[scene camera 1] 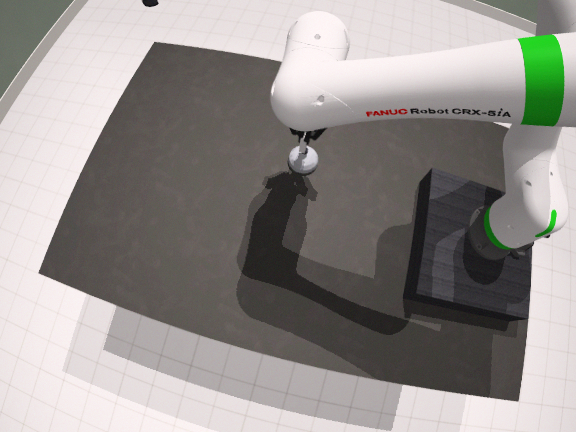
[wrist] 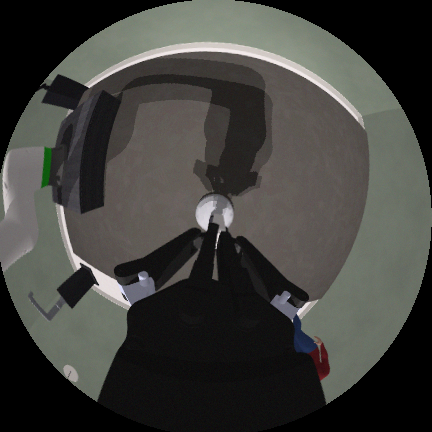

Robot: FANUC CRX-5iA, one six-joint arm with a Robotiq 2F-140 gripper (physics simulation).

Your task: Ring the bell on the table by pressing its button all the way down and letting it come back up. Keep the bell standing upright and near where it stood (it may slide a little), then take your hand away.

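Where they show: gripper, fingertip midpoint: (scene camera 1: 302,148) (wrist: 216,221); arm's base, link origin: (scene camera 1: 490,233) (wrist: 60,165).
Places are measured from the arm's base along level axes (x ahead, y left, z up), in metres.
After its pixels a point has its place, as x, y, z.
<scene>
The bell (scene camera 1: 303,163) {0.523, -0.142, -0.054} (wrist: 206,212) {0.510, -0.160, -0.048} is a round, silvery-white dome that stands upright on the dark table, below the gripper. My gripper (scene camera 1: 303,151) {0.530, -0.166, -0.014} (wrist: 216,221) {0.530, -0.166, -0.014} is shut and empty and points down. Its joined fingertips are over the middle of the bell, at the place of the button, and look to be touching it. The fingertips hide the button in both views, so how far down it is cannot be told.
The dark table top (scene camera 1: 165,150) {0.930, -0.151, -0.091} (wrist: 310,165) {0.771, -0.027, -0.091} surrounds the bell. The arm's black base block (scene camera 1: 450,200) {0.124, -0.074, 0.004} (wrist: 93,155) {0.195, -0.011, -0.040} stands on the right in the scene view. The arm's shadow falls beside the bell. A person in red and blue (wrist: 322,357) shows beyond the table's edge.
</scene>
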